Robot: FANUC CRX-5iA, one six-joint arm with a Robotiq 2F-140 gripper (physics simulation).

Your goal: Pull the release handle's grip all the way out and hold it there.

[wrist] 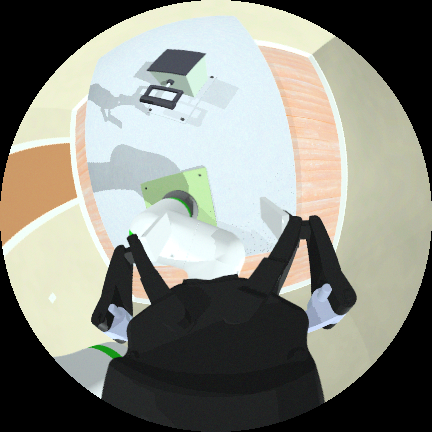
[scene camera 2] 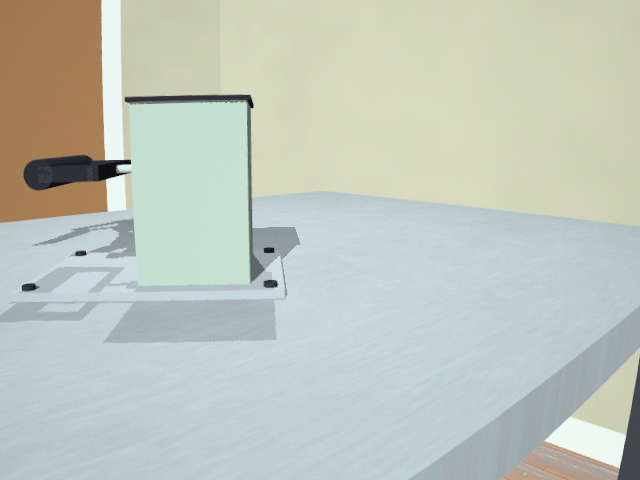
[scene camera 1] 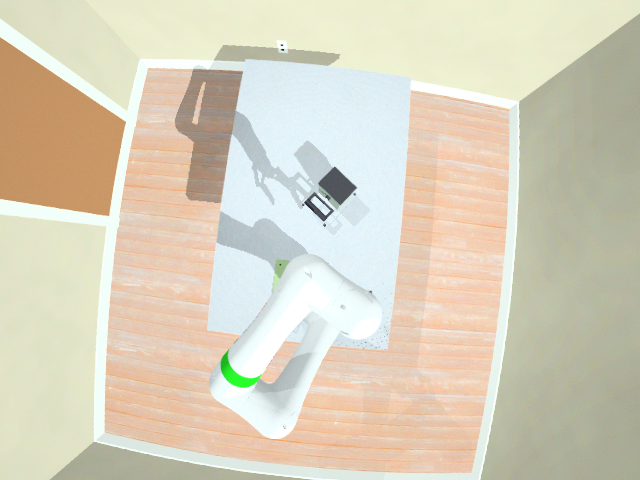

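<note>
The release handle is a pale green box (scene camera 1: pixel 337 184) (scene camera 2: pixel 191 191) (wrist: pixel 177 62) with a dark top, standing upright on a thin clear base plate with black bolts. Its grip, a black rectangular frame (scene camera 1: pixel 314 212) (scene camera 2: pixel 38 174) (wrist: pixel 159 104), stands out from one side face. A short pale rod (scene camera 2: pixel 124 168) joins the grip to the box. My gripper (wrist: pixel 213 214) is open and empty. It is over the robot's end of the table, well apart from the grip. In scene camera 1 the arm hides the gripper, and it does not show in scene camera 2.
The white arm (scene camera 1: pixel 279 315) (wrist: pixel 195 245) rises from a green mounting plate (scene camera 1: pixel 280 266) (wrist: pixel 206 200) on the pale table (scene camera 1: pixel 361 118) (scene camera 2: pixel 413 310) (wrist: pixel 240 135). Arm links stand close below the gripper in the wrist view. Walls and a brown door (scene camera 1: pixel 56 129) surround the wooden floor.
</note>
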